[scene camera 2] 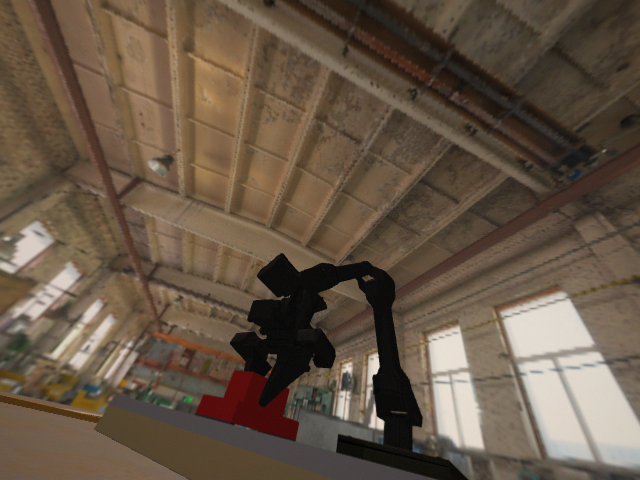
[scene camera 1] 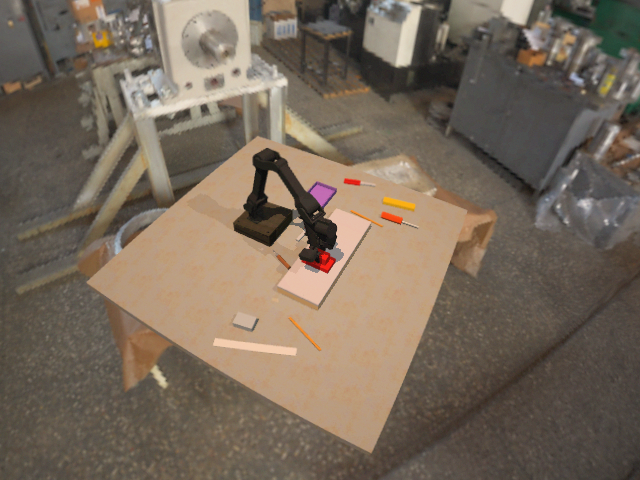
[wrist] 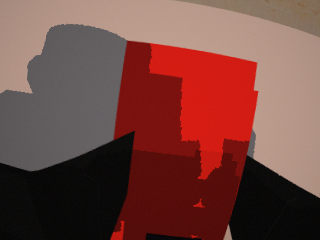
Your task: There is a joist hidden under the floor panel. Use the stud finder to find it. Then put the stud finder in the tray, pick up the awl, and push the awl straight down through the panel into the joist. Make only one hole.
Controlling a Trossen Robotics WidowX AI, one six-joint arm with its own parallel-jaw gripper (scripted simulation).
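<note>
Through scene camera 2 I see a stud finder [scene camera 2: 240, 405], and my gripper [scene camera 2: 249, 403] is visible there too. The wrist view also shows me both: my gripper [wrist: 180, 146] and the stud finder [wrist: 192, 111].
</note>
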